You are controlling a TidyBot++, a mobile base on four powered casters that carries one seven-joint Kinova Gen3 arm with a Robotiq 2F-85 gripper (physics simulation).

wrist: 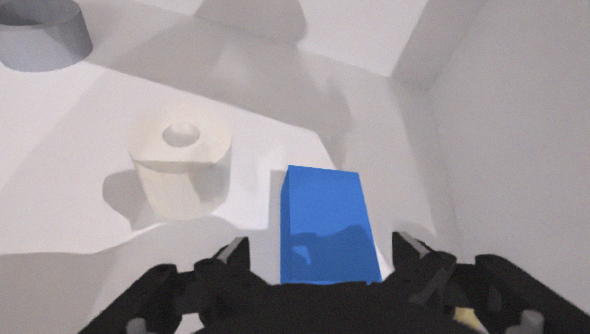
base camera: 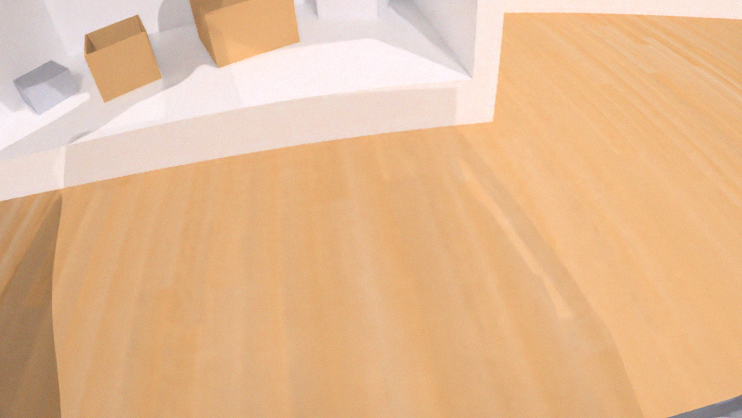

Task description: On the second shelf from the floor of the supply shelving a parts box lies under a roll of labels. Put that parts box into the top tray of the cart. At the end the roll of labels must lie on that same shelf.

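Places are measured from the arm's base along level axes (x ahead, y left, z up), in centimetres.
Pixels of known places: gripper, fingertip midpoint: [wrist: 320,250].
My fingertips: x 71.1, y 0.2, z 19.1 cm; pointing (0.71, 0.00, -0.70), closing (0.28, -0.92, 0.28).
For each thing: its middle in the pictures, then the offset to it from my fingertips. Level surfaces: height alone.
- blue parts box, body centre: [wrist: 322,229] dx +3.4, dy -0.4, dz -3.4 cm
- grey round container, body centre: [wrist: 39,31] dx +13.6, dy +37.9, dz -3.0 cm
- small grey box, body centre: [base camera: 45,86] dx +7.2, dy +61.5, dz -48.6 cm
- lowest shelf, its level: dz -51.1 cm
The blue parts box [wrist: 327,210] lies on the white shelf board in the wrist view, with nothing on top of it. Its near end is hidden behind the gripper's body. The cream roll of labels [wrist: 182,175] stands upright on the same board, to the left of the box and apart from it. My gripper [wrist: 320,250] is open and empty; its fingertips show to the left and right of the box's near part. Whether they reach down beside the box I cannot tell. The cart does not show in either view.
A grey round container [wrist: 47,42] stands farther left on the shelf. The shelving's side wall [wrist: 520,135] rises close on the right. In the base view, two open cardboard boxes [base camera: 124,67] [base camera: 251,33] and a small grey box [base camera: 46,88] stand on the lowest shelf [base camera: 311,72].
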